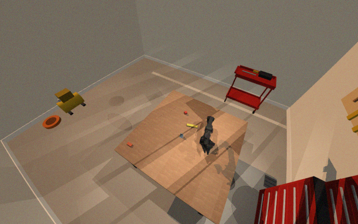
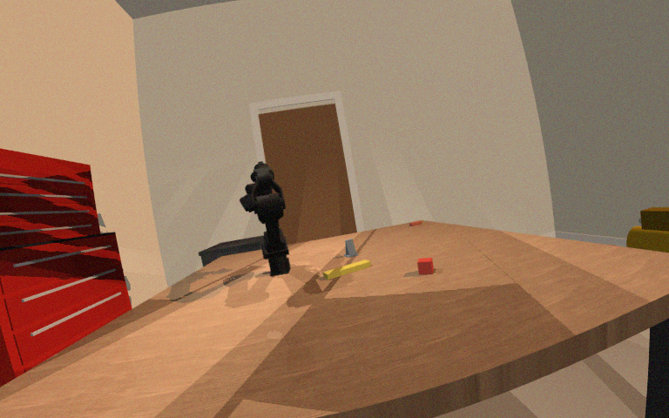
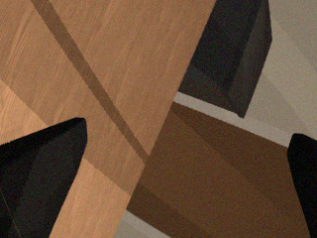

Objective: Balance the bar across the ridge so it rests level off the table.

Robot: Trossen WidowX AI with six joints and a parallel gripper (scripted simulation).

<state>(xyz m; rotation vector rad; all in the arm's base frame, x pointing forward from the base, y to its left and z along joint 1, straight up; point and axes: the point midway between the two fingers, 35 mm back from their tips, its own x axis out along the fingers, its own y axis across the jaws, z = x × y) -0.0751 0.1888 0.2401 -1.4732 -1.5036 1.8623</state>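
My gripper tip is now 310 mm short of the yellow bar, 360 mm to the left of it and 210 mm above it. Also, from my gripper tip: flat orange-red block: 830 mm ahead, 280 mm to the left, 210 mm below; then red cube: 500 mm ahead, 510 mm to the right, 210 mm below.
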